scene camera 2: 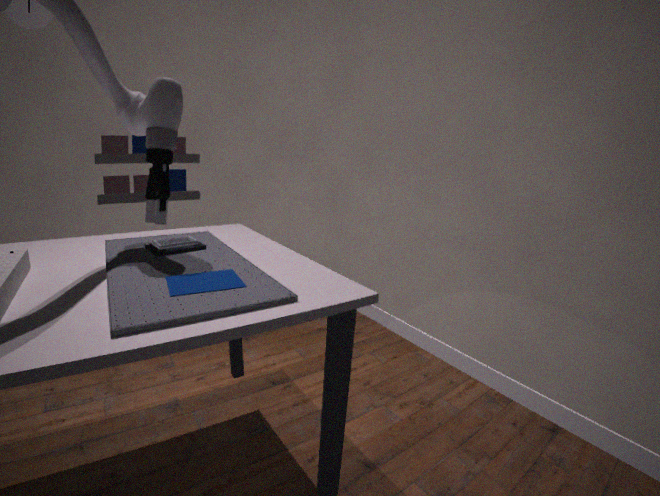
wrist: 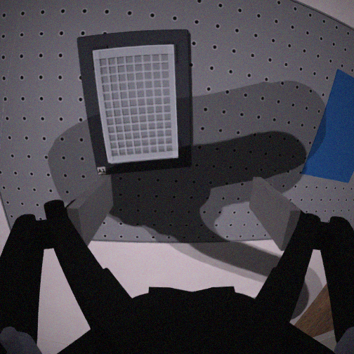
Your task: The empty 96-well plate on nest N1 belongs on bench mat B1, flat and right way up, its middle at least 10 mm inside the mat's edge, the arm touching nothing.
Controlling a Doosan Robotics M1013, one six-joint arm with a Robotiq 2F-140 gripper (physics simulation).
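Places are measured from the arm's base along level axes (x down, y back, z left), in millimetres.
Pixels of known places: gripper, fingertip midpoint: (scene camera 2: 155, 223).
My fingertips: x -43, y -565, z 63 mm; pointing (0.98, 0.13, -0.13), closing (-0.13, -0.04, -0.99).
Observation:
Ahead of a thing's pixels: the offset from my fingertips to its top centre. Level surfaces: height alone.
The 96-well plate @(dx +68, dy -66, dz +42 mm) (scene camera 2: 177, 242) (wrist: 138, 104) is pale with a grid of wells and sits flat on the dark nest N1 @(dx +79, dy -66, dz +42 mm) (scene camera 2: 186, 249) (wrist: 183, 100). A small A1 label shows at the nest's lower left corner in the wrist view. Bench mat B1 @(dx +92 mm) (scene camera 2: 205, 283) (wrist: 334, 132) is a blue rectangle lying flat, to the right of the nest in the wrist view and partly cut off there. My gripper (scene camera 2: 156, 221) (wrist: 181, 191) is open and empty, pointing down, above the nest's level. In the wrist view the plate lies ahead of the fingers, left of their middle.
Nest and mat are on a grey perforated board @(dx +94 mm) (scene camera 2: 144, 314) (wrist: 40, 115) on the white table @(dx +107 mm) (scene camera 2: 330, 285) (wrist: 130, 260). A pale box-like object (scene camera 2: 18, 274) stands at the table's left. Wall shelves (scene camera 2: 186, 158) with red and blue boxes are behind the gripper. The arm's shadow crosses the board.

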